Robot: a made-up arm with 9 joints.
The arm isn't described. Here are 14 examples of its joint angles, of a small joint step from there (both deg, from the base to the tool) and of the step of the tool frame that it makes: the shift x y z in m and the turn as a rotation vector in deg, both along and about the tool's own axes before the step.
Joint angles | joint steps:
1: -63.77 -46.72 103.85 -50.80 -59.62 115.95 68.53 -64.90 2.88 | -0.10 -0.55 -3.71 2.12 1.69 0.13 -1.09 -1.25 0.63
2: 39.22 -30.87 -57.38 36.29 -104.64 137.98 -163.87 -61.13 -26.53 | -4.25 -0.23 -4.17 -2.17 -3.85 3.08 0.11 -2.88 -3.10
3: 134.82 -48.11 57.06 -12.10 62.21 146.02 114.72 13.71 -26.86 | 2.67 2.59 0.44 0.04 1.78 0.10 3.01 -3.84 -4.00
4: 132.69 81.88 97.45 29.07 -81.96 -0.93 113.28 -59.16 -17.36 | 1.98 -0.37 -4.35 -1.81 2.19 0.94 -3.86 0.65 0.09
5: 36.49 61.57 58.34 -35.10 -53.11 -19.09 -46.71 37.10 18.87 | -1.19 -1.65 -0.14 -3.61 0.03 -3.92 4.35 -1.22 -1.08
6: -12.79 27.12 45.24 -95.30 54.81 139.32 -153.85 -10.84 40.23 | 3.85 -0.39 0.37 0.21 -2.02 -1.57 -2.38 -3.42 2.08
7: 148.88 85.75 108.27 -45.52 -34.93 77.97 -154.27 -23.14 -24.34 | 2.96 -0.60 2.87 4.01 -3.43 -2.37 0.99 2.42 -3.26
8: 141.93 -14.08 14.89 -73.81 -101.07 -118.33 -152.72 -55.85 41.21 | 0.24 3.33 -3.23 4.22 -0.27 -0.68 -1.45 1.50 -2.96
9: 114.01 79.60 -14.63 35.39 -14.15 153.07 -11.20 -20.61 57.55 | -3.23 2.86 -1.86 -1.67 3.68 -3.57 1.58 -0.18 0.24
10: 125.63 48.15 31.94 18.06 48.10 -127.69 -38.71 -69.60 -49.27 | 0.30 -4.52 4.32 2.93 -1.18 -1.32 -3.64 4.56 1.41
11: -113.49 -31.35 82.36 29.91 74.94 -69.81 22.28 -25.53 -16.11 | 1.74 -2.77 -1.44 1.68 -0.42 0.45 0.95 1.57 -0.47
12: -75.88 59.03 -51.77 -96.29 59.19 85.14 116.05 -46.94 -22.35 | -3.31 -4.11 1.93 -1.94 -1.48 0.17 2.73 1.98 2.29
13: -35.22 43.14 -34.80 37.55 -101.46 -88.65 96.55 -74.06 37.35 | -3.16 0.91 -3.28 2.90 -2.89 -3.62 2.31 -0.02 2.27
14: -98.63 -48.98 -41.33 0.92 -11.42 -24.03 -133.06 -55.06 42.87 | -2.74 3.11 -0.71 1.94 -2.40 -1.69 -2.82 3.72 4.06
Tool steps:
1: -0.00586 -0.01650 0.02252 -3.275 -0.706 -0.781
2: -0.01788 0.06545 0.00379 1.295 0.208 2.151
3: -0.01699 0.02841 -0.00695 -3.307 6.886 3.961
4: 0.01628 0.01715 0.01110 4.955 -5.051 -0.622
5: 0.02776 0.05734 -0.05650 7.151 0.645 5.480
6: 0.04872 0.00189 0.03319 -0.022 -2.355 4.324
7: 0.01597 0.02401 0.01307 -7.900 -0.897 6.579
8: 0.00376 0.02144 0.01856 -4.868 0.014 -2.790
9: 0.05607 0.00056 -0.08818 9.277 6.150 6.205
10: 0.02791 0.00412 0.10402 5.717 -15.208 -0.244
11: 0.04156 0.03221 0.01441 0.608 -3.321 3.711
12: 0.00158 0.03918 0.02367 5.954 0.163 6.381
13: -0.03493 -0.00546 -0.04525 9.086 4.735 -5.149
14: 0.01238 -0.03199 -0.02013 3.514 -7.380 5.651
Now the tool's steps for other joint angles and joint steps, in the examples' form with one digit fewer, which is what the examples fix.
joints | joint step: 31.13 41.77 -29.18 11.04 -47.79 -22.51 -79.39 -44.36 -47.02 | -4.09 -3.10 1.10 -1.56 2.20 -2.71 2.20 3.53 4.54
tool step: 0.0212 0.0011 0.0029 -0.72 -6.80 0.56
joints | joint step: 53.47 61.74 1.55 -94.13 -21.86 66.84 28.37 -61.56 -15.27 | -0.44 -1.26 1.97 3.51 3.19 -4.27 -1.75 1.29 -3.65
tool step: 0.0291 0.0117 0.0217 -3.20 -3.85 -2.41
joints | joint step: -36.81 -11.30 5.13 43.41 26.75 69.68 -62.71 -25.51 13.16 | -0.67 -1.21 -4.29 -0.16 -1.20 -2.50 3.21 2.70 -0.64
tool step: 0.0118 0.0256 -0.0403 3.95 1.63 4.33
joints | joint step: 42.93 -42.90 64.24 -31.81 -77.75 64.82 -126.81 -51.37 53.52 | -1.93 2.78 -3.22 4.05 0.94 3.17 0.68 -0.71 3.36
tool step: 0.0044 0.0058 0.0281 0.40 -4.67 0.85
